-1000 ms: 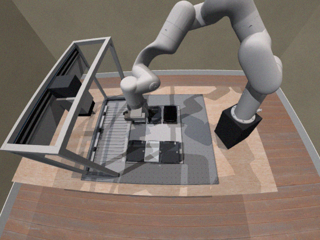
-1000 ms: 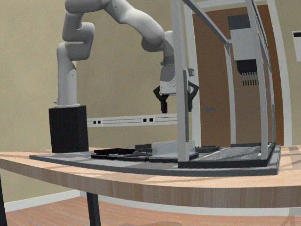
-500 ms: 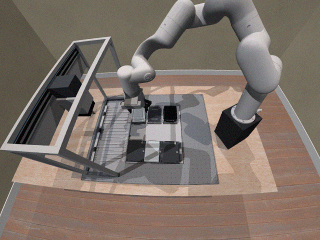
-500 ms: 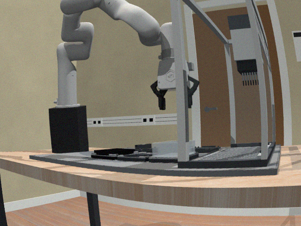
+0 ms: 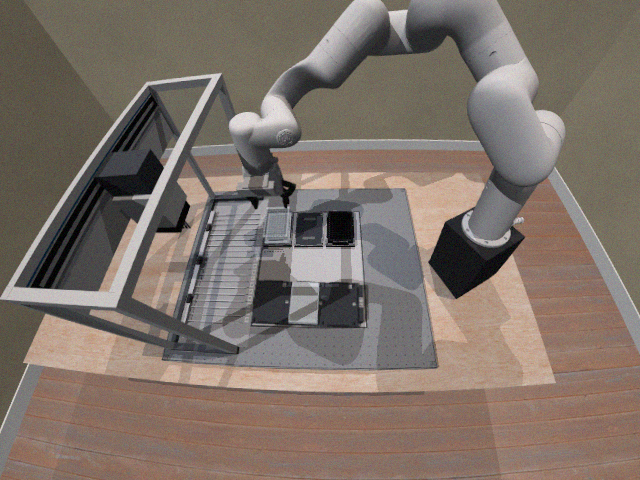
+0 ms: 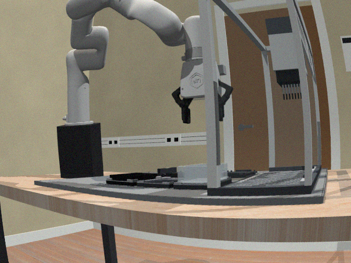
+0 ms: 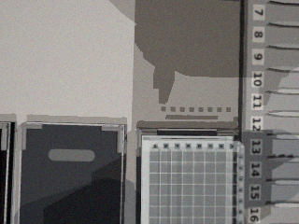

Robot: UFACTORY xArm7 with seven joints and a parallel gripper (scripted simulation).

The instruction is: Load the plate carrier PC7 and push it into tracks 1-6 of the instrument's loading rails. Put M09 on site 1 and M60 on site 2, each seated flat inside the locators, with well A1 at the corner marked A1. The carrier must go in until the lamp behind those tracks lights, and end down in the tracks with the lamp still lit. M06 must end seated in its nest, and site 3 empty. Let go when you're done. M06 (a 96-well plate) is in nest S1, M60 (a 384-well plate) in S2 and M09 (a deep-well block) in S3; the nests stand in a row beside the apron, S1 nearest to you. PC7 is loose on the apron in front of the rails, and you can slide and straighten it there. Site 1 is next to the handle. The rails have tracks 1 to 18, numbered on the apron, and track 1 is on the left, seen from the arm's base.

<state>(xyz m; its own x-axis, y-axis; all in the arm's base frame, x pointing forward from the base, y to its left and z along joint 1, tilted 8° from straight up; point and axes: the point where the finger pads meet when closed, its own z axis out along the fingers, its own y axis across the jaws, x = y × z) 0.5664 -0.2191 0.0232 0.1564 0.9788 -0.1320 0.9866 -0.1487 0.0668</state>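
The deep-well block M09 is 20 mm to the right of my hand and 140 mm below it. The rest, counted from my hand: nest S2: 100 mm behind, 10 mm to the left, 160 mm below; black plate m06: 210 mm behind, 30 mm to the left, 150 mm below; frame post: 70 mm ahead, 180 mm to the right, 80 mm above.
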